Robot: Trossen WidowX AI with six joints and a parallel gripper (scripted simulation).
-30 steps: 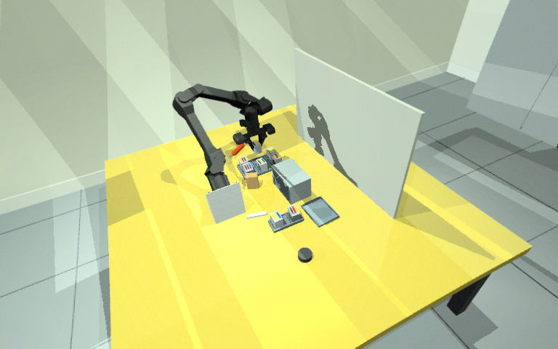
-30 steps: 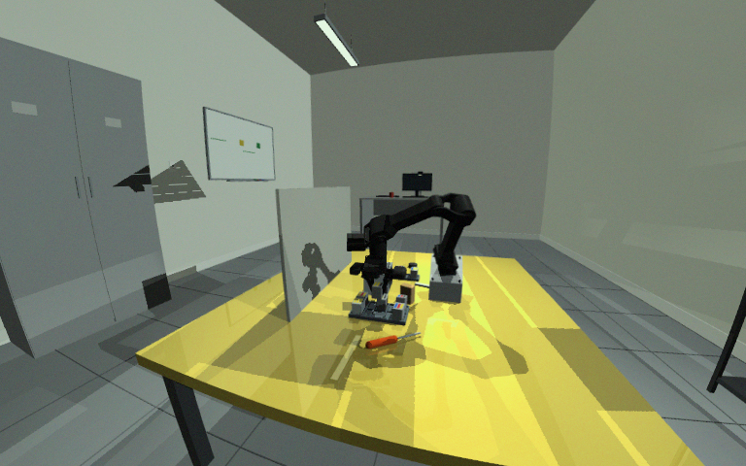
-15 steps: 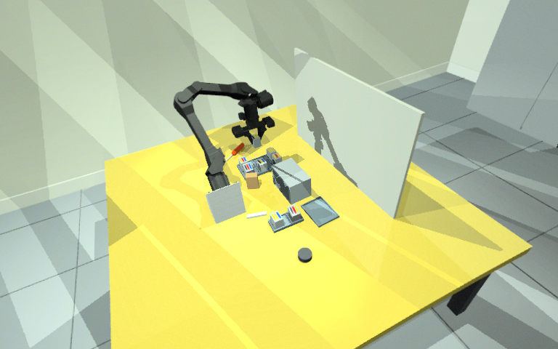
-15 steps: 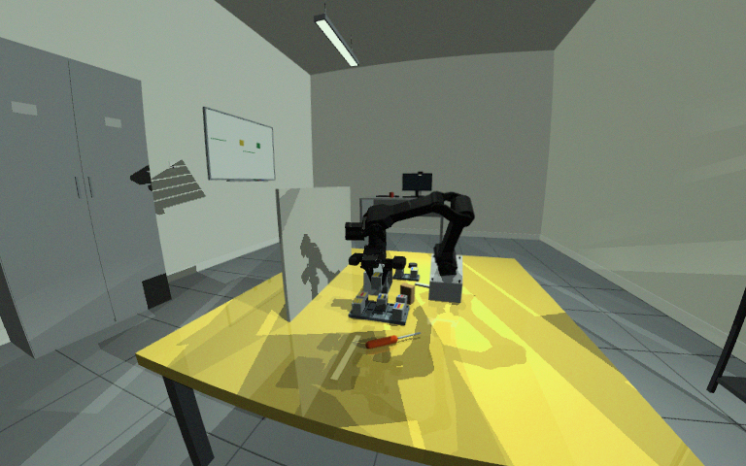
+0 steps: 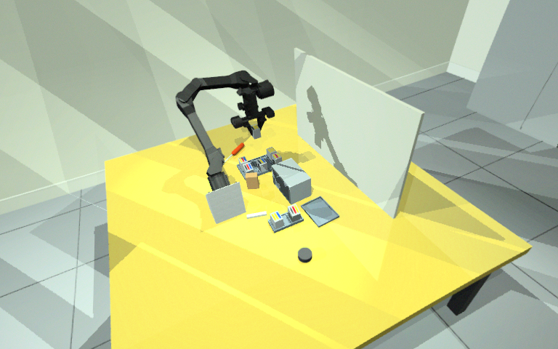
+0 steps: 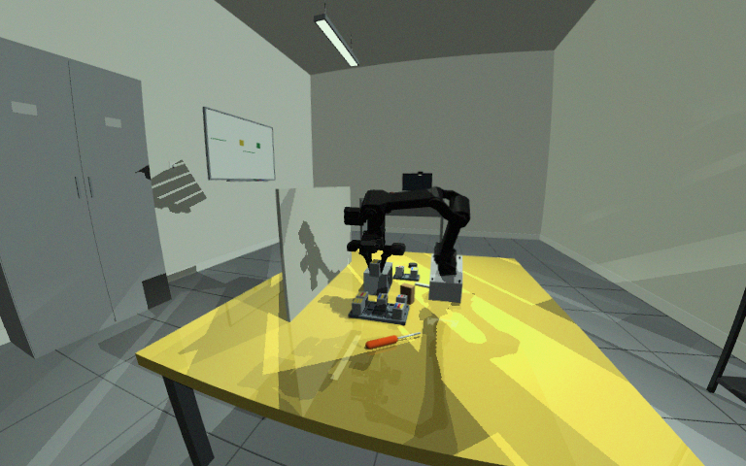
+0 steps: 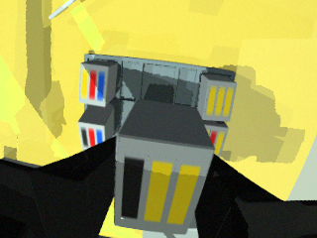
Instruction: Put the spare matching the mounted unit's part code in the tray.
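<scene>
The flat tray lies 3 cm ahead of my gripper tip, 42 cm to the right of it and 17 cm below it. From my gripper tip the other things lie so: brown block: 11 cm behind, 13 cm to the right, 13 cm below; mounted unit: 2 cm ahead, 24 cm to the right, 12 cm below; grey spare: 2 cm above.
</scene>
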